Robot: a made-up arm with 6 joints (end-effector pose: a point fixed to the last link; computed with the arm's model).
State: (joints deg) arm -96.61 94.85 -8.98 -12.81 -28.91 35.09
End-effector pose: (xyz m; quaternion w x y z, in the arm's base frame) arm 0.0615 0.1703 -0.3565 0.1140 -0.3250 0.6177 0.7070
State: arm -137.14 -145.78 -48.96 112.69 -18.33 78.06
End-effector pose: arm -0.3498 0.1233 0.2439 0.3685 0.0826 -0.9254 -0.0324
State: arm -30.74 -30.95 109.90 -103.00 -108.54 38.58
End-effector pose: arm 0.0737 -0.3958 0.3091 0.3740 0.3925 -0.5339 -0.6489
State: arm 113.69 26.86 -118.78 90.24 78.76 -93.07
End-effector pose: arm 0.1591 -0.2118 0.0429 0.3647 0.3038 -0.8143 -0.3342
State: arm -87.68 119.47 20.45 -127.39 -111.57 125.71
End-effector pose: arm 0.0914 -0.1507 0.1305 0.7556 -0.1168 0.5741 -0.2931
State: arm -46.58 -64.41 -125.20 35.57 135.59 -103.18
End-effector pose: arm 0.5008 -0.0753 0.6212 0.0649 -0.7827 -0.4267 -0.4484
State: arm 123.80 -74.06 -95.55 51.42 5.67 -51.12
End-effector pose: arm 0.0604 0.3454 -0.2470 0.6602 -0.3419 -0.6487 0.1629
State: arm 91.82 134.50 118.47 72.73 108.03 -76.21
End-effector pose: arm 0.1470 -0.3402 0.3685 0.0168 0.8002 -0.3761 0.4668
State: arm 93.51 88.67 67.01 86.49 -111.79 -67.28
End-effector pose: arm 0.2154 -0.1050 0.6192 0.3821 -0.1877 0.0016 -0.9048
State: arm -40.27 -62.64 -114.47 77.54 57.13 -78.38
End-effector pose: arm 0.2487 -0.1415 0.3895 0.2174 -0.8563 -0.2977 0.3617
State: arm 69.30 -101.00 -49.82 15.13 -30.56 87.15
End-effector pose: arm -0.1524 -0.4453 -0.6066 0.7467 0.6047 -0.0173 -0.2765
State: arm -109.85 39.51 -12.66 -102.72 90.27 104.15
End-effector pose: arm 0.3775 -0.1362 -0.2326 0.2894 0.7616 0.5455 0.1967
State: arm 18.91 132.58 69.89 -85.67 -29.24 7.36
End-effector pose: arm -0.3740 0.0881 0.1177 0.3535 0.5318 0.4910 -0.5926
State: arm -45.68 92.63 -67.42 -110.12 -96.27 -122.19
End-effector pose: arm 0.0475 0.0092 0.1169 0.8387 0.5332 0.0870 -0.0682
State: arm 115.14 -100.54 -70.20 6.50 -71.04 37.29
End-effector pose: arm -0.1194 0.1223 -0.7536 0.4107 0.7346 0.4694 -0.2673
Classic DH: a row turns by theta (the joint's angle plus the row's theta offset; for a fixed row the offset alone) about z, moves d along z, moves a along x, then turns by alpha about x. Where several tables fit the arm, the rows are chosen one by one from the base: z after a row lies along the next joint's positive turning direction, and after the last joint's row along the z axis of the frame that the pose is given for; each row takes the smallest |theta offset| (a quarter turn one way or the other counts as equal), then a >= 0, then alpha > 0; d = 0 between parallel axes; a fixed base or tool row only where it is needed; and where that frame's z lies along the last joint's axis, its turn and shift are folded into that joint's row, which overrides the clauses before.
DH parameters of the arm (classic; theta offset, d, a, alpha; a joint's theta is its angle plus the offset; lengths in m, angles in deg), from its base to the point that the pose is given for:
base (fixed): 90 0.1249 0 90
joint 1: 0 0.0724 -0.1984 -90
joint 2: 0 0.1 -0.0601 -90
joint 3: 0 -0.4264 0.0164 -90
joint 4: 0 0.1548 -0.0053 -90
joint 5: 0 0.1222 -0.0921 -90
joint 6: 23.09 0 -0.1239 0
tool (fixed): -113.09 0.2277 0 0

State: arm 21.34 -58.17 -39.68 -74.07 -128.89 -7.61
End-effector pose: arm 0.3494 -0.2746 0.1859 0.6422 -0.6552 -0.2495 -0.3098
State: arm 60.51 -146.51 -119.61 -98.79 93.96 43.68
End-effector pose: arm -0.3979 -0.7279 -0.1456 0.5110 0.0397 -0.8298 0.2205
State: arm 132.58 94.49 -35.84 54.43 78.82 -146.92
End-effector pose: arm 0.1441 0.0263 0.2250 0.3157 0.1264 0.8369 0.4289
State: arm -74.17 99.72 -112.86 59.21 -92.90 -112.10
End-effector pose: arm 0.0126 0.3568 -0.2114 0.3844 -0.9229 0.0206 0.0059
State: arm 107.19 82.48 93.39 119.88 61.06 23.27
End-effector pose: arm 0.3377 -0.0799 -0.0713 0.0249 0.5320 -0.6922 -0.4870
